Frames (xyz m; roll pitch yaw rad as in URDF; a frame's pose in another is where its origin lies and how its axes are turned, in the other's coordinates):
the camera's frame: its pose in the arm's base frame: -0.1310 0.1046 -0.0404 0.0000 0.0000 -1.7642
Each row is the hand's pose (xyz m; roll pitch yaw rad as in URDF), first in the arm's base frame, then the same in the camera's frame.
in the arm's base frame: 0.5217 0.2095 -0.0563 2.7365 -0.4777 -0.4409
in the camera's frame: -0.2284 0.6204 -0.0159 2.7365 -0.4777 1.3233
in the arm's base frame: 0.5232 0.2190 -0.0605 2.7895 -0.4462 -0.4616
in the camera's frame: -0.2380 0.6200 -0.0201 2.7895 -0.4462 1.3026
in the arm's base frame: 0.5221 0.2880 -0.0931 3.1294 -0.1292 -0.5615
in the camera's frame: -0.3055 0.6057 -0.0527 3.1294 -0.1292 1.2027
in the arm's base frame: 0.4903 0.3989 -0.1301 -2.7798 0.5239 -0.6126
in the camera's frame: -0.4082 0.5532 -0.0897 -2.7798 0.5239 1.1516
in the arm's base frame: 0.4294 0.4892 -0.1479 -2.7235 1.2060 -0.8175
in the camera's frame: -0.4851 0.4760 -0.1075 -2.7235 1.2060 0.9467
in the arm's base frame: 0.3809 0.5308 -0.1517 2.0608 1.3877 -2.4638
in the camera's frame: -0.5166 0.4204 -0.1113 2.0608 1.3877 -0.6996
